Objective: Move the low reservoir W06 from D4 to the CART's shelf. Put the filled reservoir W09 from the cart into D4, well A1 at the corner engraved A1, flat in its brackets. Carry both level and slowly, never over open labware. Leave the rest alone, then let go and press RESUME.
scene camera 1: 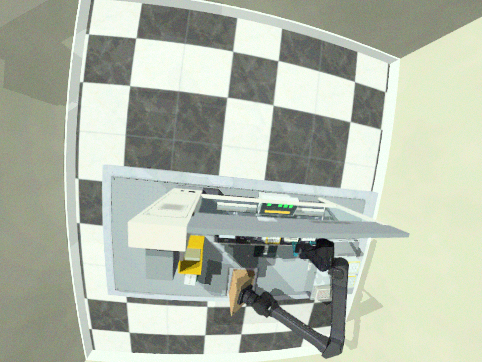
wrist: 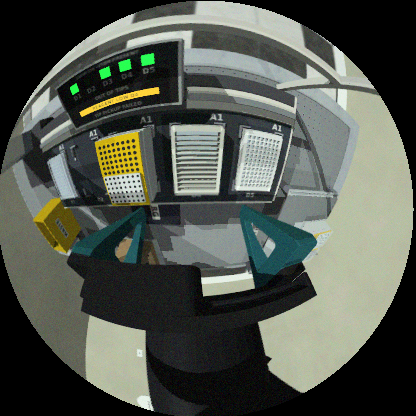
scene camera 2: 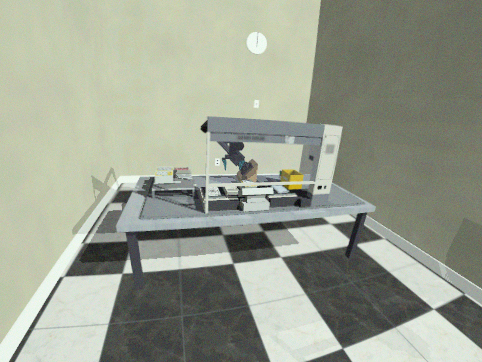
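Pixels of known places: gripper, between the fingertips: (scene camera 1: 301,242) (wrist: 192,210) (scene camera 2: 232,170); arm's base, origin of its link: (scene camera 1: 244,293).
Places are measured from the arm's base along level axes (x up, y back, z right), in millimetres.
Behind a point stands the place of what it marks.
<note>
The low reservoir W06 (wrist: 197,160) @(z 180, x -19, y -438 mm), a white slotted tray, lies in slot D4 with mark A1 above its upper right corner in the wrist view. My gripper (scene camera 1: 303,248) @(z 172, x 108, y -428 mm) (scene camera 2: 234,169) @(z 172, x 108, y -428 mm) (wrist: 192,210) @(z 172, x 108, y -428 mm) is open and empty, with teal fingers. It is above the bench on the near side of the deck, its fingertips just short of D4 in the wrist view. The cart (scene camera 2: 175,189) @(z 551, x -36, y -430 mm) stands at the side of the deck and carries several labware items; I cannot tell which is reservoir W09. The RESUME button cannot be made out.
A yellow and white tip rack (wrist: 122,167) @(z 61, x 21, y -431 mm) is left of D4, a white plate (wrist: 259,161) @(z 300, x -27, y -458 mm) in D5. The display (scene camera 1: 277,208) (wrist: 120,82) @(z 56, x 28, y -561 mm) shows a yellow bar. A hood (scene camera 1: 295,227) @(z -73, x 423, y -599 mm) (scene camera 2: 265,127) @(z 24, x 418, y -613 mm) overhangs the deck. A yellow waste bin (scene camera 1: 191,255) (scene camera 2: 292,179) (wrist: 57,225) @(z -296, x -3, y -217 mm) stands left.
</note>
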